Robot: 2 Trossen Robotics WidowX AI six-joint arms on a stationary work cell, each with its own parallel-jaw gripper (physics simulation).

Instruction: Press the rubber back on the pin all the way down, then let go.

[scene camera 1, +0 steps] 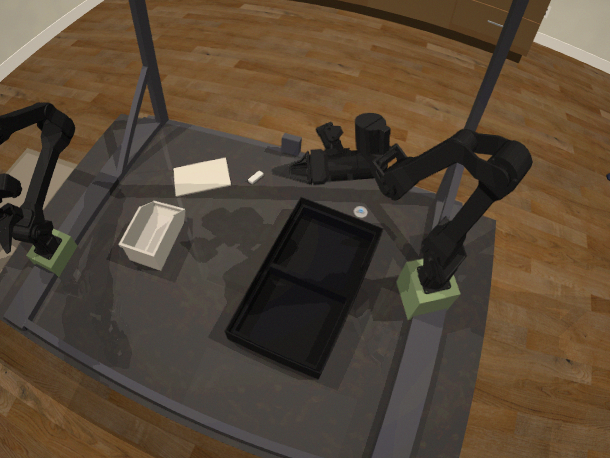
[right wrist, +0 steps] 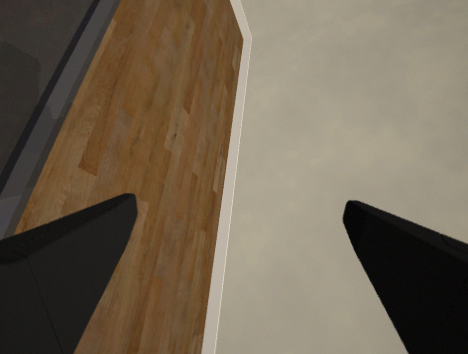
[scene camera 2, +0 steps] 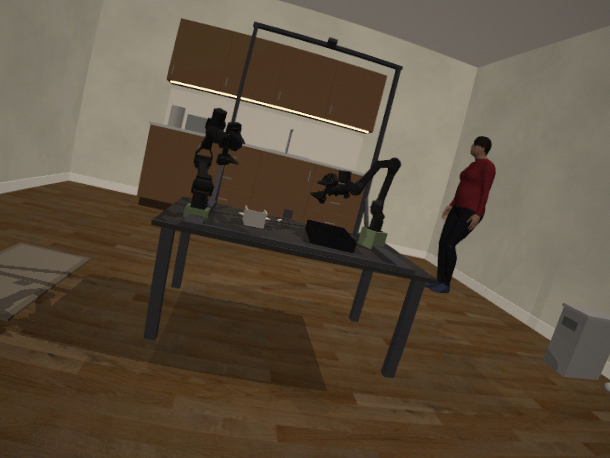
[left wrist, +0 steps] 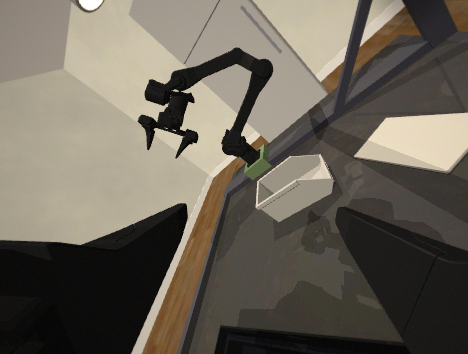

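Pixels of known places: left gripper, fingertip midpoint: (scene camera 1: 275,171) (scene camera 2: 313,188) (left wrist: 260,212); right gripper, fingertip midpoint: (right wrist: 242,207) (scene camera 2: 241,153) (left wrist: 162,154); left arm's base, link origin: (scene camera 1: 433,278) (scene camera 2: 374,230); right arm's base, link origin: (scene camera 1: 48,246) (scene camera 2: 197,207) (left wrist: 254,158).
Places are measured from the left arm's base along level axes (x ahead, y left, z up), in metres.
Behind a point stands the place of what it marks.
A small pale round disc with a blue middle (scene camera 1: 360,211) {x 0.086, y -0.251, z -0.086 m} lies on the table past the black tray's upper right end in scene camera 1; it may be the pin. Whether a rubber back is on it is too small to tell. My left gripper (scene camera 1: 286,170) {x 0.302, y -0.216, z 0.137 m} (scene camera 2: 316,188) {x 0.302, y -0.216, z 0.137 m} (left wrist: 260,212) {x 0.302, y -0.216, z 0.137 m} is open and empty, raised above the table, to the left of the disc in scene camera 1. My right gripper (left wrist: 162,154) {x 0.844, y -0.064, z 0.226 m} (right wrist: 242,207) {x 0.844, y -0.064, z 0.226 m} is open and empty, held high at the far side from the disc. The disc does not show in either wrist view.
A black two-part tray (scene camera 1: 287,344) {x 0.322, y 0.055, z -0.088 m} stands mid-table. A white open box (scene camera 1: 166,247) {x 0.564, y -0.207, z -0.064 m} (scene camera 2: 254,220) {x 0.631, y -0.184, z -0.062 m} (left wrist: 303,201) {x 0.548, y -0.240, z -0.075 m} and a cream flat panel (scene camera 1: 202,176) {x 0.469, y -0.431, z -0.088 m} (left wrist: 420,142) {x 0.453, y -0.428, z -0.088 m} lie left of it. A small white block (scene camera 1: 255,177) {x 0.328, y -0.399, z -0.085 m} and a grey block (scene camera 1: 291,144) {x 0.222, y -0.471, z -0.051 m} are near the back edge.
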